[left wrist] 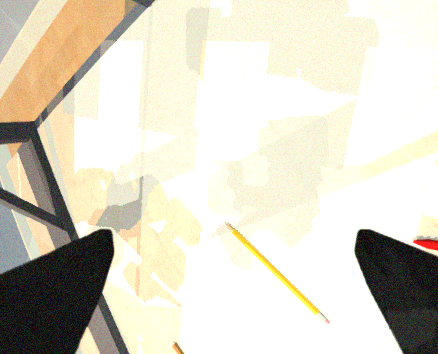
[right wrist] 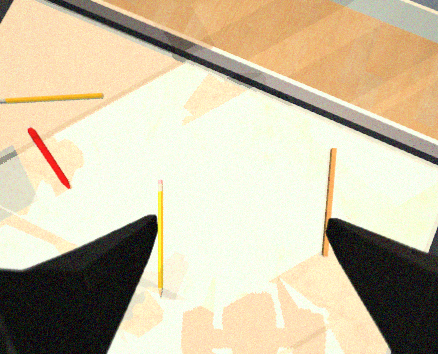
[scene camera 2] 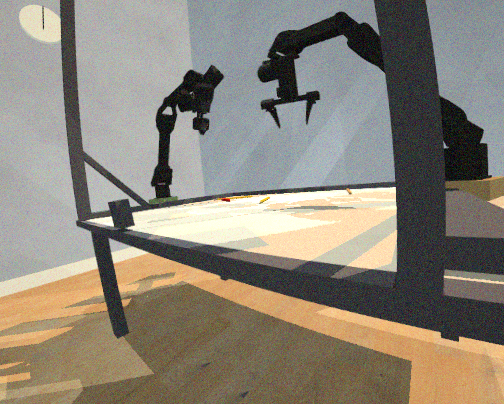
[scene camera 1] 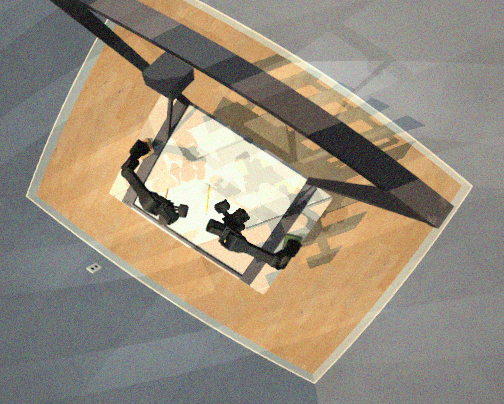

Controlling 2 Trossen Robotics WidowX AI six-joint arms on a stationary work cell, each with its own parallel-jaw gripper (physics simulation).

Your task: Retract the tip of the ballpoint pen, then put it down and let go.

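Pixels of known places: left gripper, fingertip midpoint: (left wrist: pixel 235 241) (scene camera 2: pixel 203 124) (scene camera 1: pixel 230 205); right gripper, fingertip midpoint: (right wrist: pixel 241 224) (scene camera 2: pixel 293 126); left arm's base, link origin: (scene camera 2: pixel 163 197) (scene camera 1: pixel 292 244); right arm's base, link origin: (scene camera 2: pixel 464 179) (scene camera 1: pixel 144 149).
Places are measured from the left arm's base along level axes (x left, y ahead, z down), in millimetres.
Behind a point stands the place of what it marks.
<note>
An orange-yellow pen-like stick (right wrist: pixel 55 97) @[z 32, x 73, y 356 mm] (scene camera 2: pixel 242 197) @[z 36, x 75, y 391 mm] with a greyish end cut off by the view lies flat on the table; it may be the ballpoint pen, but its tip does not show. A red pen-like thing (right wrist: pixel 49 157) @[z 29, x -32, y 362 mm] (left wrist: pixel 427 244) @[z 28, x -72, y 390 mm] (scene camera 2: pixel 225 200) @[z 34, x -52, y 365 mm] lies near it; I cannot tell for certain which is the ballpoint pen. My left gripper (left wrist: pixel 235 241) @[z -237, x -193, y 382 mm] (scene camera 2: pixel 201 132) @[z -237, x -193, y 382 mm] is open and empty, high above the table. My right gripper (right wrist: pixel 241 224) @[z -201, x -91, y 666 mm] (scene camera 2: pixel 294 125) @[z -201, x -91, y 666 mm] is open and empty, also high above the table.
A yellow pencil (scene camera 1: pixel 207 199) @[z 32, x -151, y 560 mm] (scene camera 2: pixel 264 200) @[z 35, x -183, y 564 mm] (left wrist: pixel 275 270) @[z 33, x -152, y 555 mm] (right wrist: pixel 160 235) @[z 32, x -148, y 559 mm] with a pink eraser and a thin brown-orange stick (scene camera 1: pixel 167 192) @[z 34, x -139, y 820 mm] (scene camera 2: pixel 349 191) @[z 32, x -123, y 825 mm] (left wrist: pixel 178 348) @[z 34, x -152, y 820 mm] (right wrist: pixel 330 200) @[z 31, x -74, y 829 mm] lie on the table. Dark frame beams stand around the table.
</note>
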